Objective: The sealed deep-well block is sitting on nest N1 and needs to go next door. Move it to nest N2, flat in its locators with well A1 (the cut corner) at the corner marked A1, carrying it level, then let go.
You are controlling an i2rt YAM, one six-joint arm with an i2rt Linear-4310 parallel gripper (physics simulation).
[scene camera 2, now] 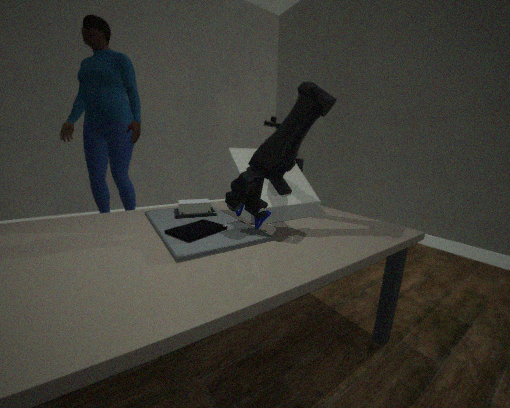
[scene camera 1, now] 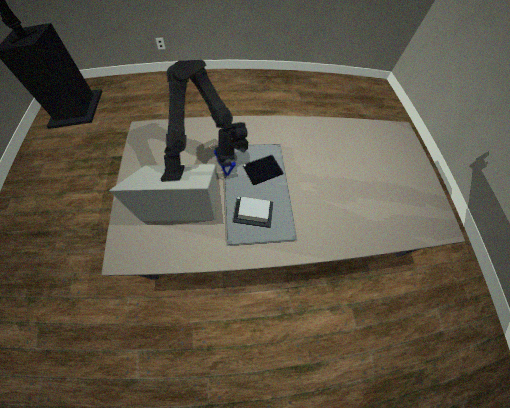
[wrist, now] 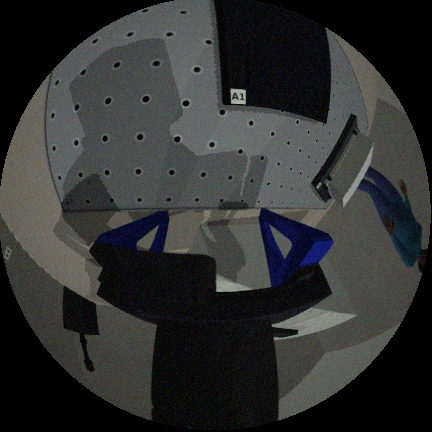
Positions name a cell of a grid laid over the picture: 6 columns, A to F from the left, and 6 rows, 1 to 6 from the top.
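Observation:
My gripper (wrist: C3) is here in the scene, and I can see a black nest (wrist: D1) as well.

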